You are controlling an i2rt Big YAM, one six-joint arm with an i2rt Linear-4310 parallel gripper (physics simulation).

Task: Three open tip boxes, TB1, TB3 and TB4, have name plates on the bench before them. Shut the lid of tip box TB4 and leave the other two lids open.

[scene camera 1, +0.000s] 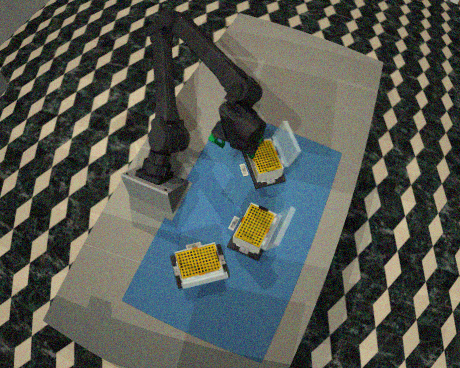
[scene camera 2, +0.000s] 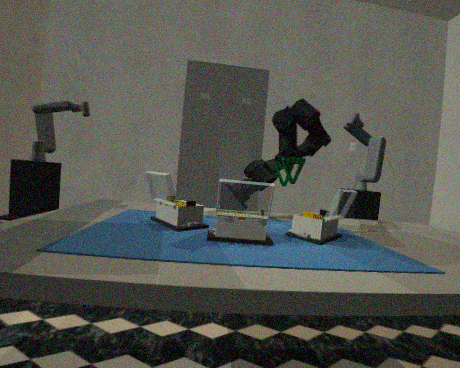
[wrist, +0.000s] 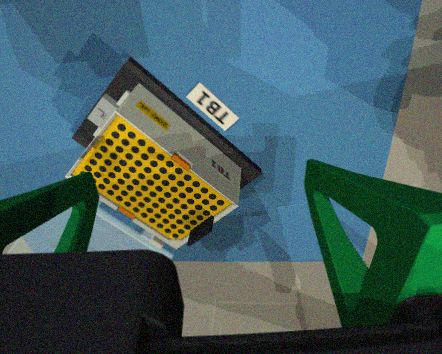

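Where they show: gripper, fingertip midpoint: (scene camera 1: 238, 151) (scene camera 2: 288, 185) (wrist: 199, 178); arm's base, link origin: (scene camera 1: 154, 176).
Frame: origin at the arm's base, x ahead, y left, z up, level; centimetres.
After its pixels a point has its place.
Observation:
Tip box TB1 (scene camera 1: 267, 159) {y 20.0, x 30.1, z -1.1 cm} (scene camera 2: 311, 228) (wrist: 160, 177) {y 19.7, x 27.8, z -1.1 cm} is open, with its lid (scene camera 1: 286, 144) {y 25.4, x 34.2, z 2.7 cm} (scene camera 2: 345, 202) {y 24.9, x 35.6, z 4.4 cm} raised. Its name plate (scene camera 1: 243, 170) {y 16.3, x 23.6, z -6.6 cm} (wrist: 212, 106) {y 16.5, x 23.7, z -6.6 cm} reads TB1 in the wrist view. The middle tip box (scene camera 1: 255, 226) (scene camera 2: 242, 228) {y -2.6, x 38.6, z -3.5 cm} has its clear lid (scene camera 1: 280, 230) {y -5.1, x 41.7, z 7.7 cm} (scene camera 2: 246, 196) {y -3.1, x 42.2, z 4.5 cm} up. The third tip box (scene camera 1: 199, 261) (scene camera 2: 181, 216) {y -17.8, x 30.2, z -3.4 cm} has its lid (scene camera 1: 204, 279) {y -25.3, x 28.4, z 7.6 cm} (scene camera 2: 160, 186) {y -24.0, x 30.0, z 4.2 cm} up. The plates before these two (scene camera 1: 234, 223) {y -2.2, x 27.8, z -6.6 cm} (scene camera 1: 193, 246) {y -16.2, x 20.8, z -0.7 cm} are too blurred to read, so I cannot tell which is TB4. My gripper (scene camera 1: 236, 145) {y 13.6, x 22.1, z 7.3 cm} (scene camera 2: 290, 183) {y 13.6, x 22.1, z 7.3 cm} (wrist: 199, 178) {y 13.6, x 22.1, z 7.3 cm} is open and empty, above and beside TB1, touching no box.
The boxes stand on a blue mat (scene camera 1: 240, 320) {y -30.0, x 40.9, z -6.8 cm} (scene camera 2: 125, 245) {y -26.9, x 46.0, z -6.8 cm} on the pale bench (scene camera 1: 320, 70) {y 76.0, x 36.1, z -7.1 cm} (scene camera 2: 150, 272) {y -19.5, x 56.6, z -7.1 cm}. My arm's base (scene camera 1: 155, 192) {y -6.5, x 4.6, z 4.2 cm} is at the bench's left side in scene camera 1. Two grey arms (scene camera 2: 46, 131) (scene camera 2: 375, 157) stand in the background. TB1's raised lid is a nearby obstacle.

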